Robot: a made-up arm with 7 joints.
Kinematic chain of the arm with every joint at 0, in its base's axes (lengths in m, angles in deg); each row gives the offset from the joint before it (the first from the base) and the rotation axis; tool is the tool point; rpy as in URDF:
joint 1: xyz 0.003 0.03 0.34 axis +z
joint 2: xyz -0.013 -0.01 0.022 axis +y
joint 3: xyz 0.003 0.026 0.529 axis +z
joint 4: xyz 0.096 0 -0.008 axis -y
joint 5: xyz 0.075 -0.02 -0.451 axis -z
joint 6: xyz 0.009 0.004 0 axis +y
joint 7: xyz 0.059 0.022 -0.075 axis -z
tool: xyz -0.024 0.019 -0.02 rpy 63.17 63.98 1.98
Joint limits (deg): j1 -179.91..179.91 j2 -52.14..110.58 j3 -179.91..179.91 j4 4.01..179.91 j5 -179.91..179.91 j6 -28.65..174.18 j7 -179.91..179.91
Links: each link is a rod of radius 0.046 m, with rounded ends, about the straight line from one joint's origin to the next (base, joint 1, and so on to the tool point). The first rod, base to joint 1, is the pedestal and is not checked.
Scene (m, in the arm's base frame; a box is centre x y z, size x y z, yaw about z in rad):
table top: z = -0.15
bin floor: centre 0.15 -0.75 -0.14 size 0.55 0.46 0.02 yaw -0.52
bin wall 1: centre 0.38 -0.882 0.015 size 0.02 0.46 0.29 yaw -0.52
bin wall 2: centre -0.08 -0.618 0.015 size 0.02 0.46 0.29 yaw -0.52
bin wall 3: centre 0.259 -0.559 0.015 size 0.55 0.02 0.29 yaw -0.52
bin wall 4: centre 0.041 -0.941 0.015 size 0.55 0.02 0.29 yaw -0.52
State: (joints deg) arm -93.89 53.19 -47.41 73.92 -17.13 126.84 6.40
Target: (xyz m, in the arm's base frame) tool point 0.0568 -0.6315 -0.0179
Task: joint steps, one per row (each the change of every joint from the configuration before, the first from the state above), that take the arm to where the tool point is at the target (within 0.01 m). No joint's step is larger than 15 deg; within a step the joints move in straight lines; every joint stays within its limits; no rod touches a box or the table.
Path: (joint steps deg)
1: 13.70 -3.32 10.04 4.36 2.22 -0.55 0.44
2: 13.69 -3.32 10.05 4.37 2.23 -0.56 0.43
3: -1.36 10.53 1.99 5.35 0.71 -2.81 0.45
4: -1.36 10.54 2.00 5.35 0.72 -2.82 0.45
5: -1.36 10.54 2.00 5.35 0.72 -2.82 0.45

